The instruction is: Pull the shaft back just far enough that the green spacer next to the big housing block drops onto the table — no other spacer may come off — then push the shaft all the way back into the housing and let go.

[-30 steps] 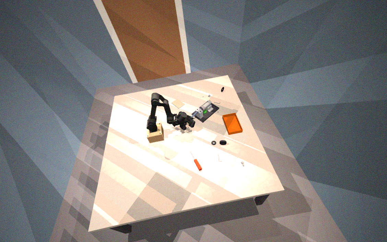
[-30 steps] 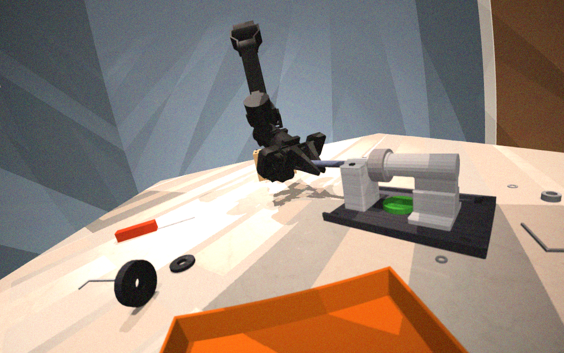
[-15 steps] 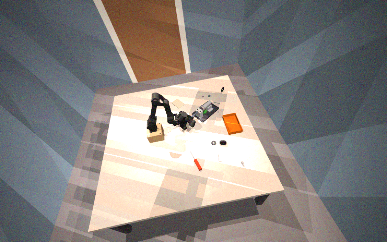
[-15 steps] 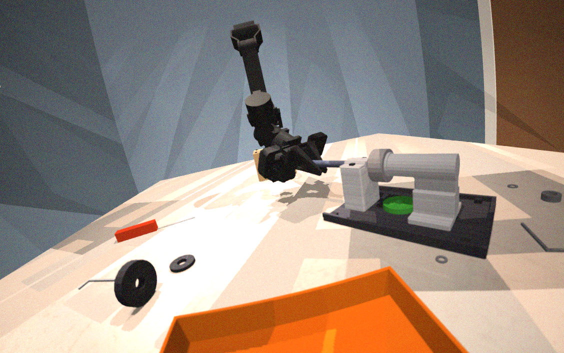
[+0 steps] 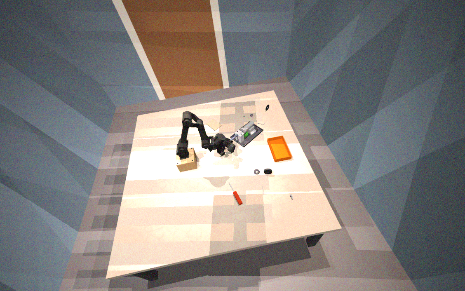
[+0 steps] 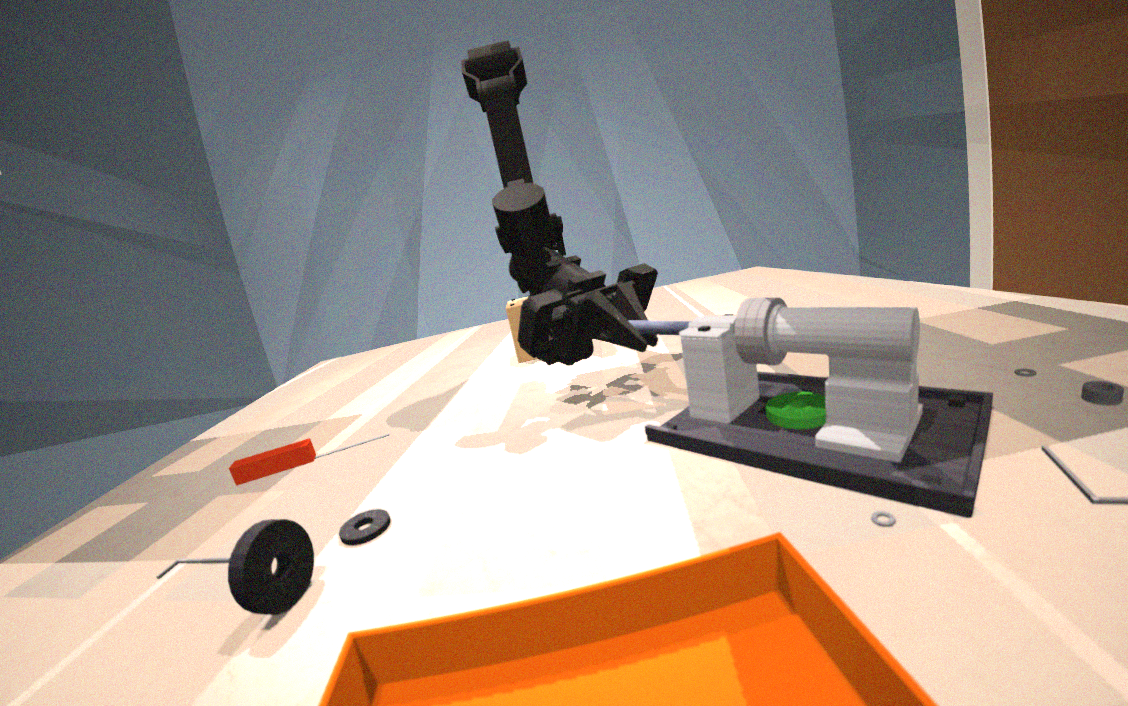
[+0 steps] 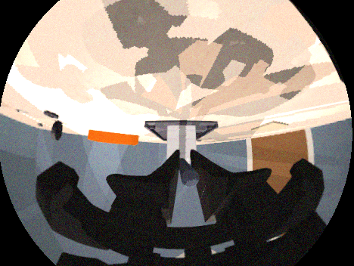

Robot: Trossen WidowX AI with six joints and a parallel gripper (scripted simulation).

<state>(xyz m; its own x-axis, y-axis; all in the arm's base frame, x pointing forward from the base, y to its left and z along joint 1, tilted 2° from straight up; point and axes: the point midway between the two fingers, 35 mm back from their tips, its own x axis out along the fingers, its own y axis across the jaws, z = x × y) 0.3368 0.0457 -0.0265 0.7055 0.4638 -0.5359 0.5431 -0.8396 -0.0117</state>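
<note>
The shaft lies 5 cm ahead of my gripper tip, 3 cm to the left of it and 2 cm above it. From my gripper tip the other things lie so: orange tray: 32 cm ahead, 13 cm to the right, 5 cm below; grey spacer: 10 cm ahead, 6 cm to the left, 2 cm above; green spacer: 12 cm ahead, 8 cm to the left, 5 cm below.
</note>
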